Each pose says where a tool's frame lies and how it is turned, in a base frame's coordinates. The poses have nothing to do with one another.
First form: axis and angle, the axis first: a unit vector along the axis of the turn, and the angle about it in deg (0 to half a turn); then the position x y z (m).
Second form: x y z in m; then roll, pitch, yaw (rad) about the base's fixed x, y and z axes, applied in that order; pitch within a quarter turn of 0, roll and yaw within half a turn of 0. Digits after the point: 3 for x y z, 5 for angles.
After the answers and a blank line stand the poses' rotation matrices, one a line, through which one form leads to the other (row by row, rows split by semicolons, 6 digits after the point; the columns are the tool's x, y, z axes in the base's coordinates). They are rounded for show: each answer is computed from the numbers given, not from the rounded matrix.
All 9 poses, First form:
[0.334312, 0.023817, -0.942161, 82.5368, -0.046, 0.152, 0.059]
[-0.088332, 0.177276, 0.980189, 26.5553, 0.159, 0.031, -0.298]
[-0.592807, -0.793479, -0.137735, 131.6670, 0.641, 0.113, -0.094]
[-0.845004, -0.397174, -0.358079, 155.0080, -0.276, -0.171, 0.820]
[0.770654, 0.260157, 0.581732, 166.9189, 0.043, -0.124, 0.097]
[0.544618, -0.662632, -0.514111, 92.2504, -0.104, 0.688, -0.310]
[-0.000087, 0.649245, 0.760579, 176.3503, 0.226, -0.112, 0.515]
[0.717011, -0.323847, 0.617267, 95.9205, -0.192, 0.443, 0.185]
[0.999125, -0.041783, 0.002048, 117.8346, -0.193, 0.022, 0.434]
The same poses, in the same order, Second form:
[-0.046, 0.152, 0.059, 0.33288, 0.30226, -1.33057]
[0.159, 0.031, -0.298, -0.02124, 0.08850, 0.45367]
[0.641, 0.113, -0.094, -2.75077, -0.81639, 1.68752]
[-0.276, -0.171, 0.820, -3.01257, -0.83998, 0.82108]
[0.043, -0.124, 0.097, 2.14486, -0.97217, 1.21109]
[-0.104, 0.688, -0.310, 1.31447, -0.38023, -1.27691]
[0.226, -0.112, 0.515, 1.41218, 0.04147, 3.09323]
[-0.192, 0.443, 0.185, 0.99880, -0.94476, 0.65693]
[-0.193, 0.022, 0.434, 2.05702, -0.03996, -0.05951]

0.227137 0.941108 -0.250449; -0.927252 0.130383 -0.351005; -0.297679 0.311955 0.902259
0.895326 -0.439857 0.070119; 0.436553 0.897819 0.057821; -0.088387 -0.021158 0.995861
-0.079756 0.885980 -0.456814; 0.680198 0.383373 0.624785; 0.728677 -0.260894 -0.633217
0.454840 0.791088 0.409023; 0.488518 -0.605643 0.628130; 0.744628 -0.085884 -0.661931
0.198351 0.264116 0.943875; 0.527442 -0.840444 0.124334; 0.826112 0.473178 -0.306009
0.268989 0.138663 -0.953109; -0.888766 0.417056 -0.190155; 0.371132 0.898241 0.235422
-0.997972 -0.048528 0.041196; 0.048303 -0.155788 0.986609; -0.041461 0.986598 0.157816
0.463985 -0.870127 0.166120; 0.357821 0.012546 -0.933706; 0.810359 0.492667 0.317172
0.997433 -0.063050 -0.033947; -0.059428 -0.464360 -0.883651; 0.039950 0.883400 -0.466915

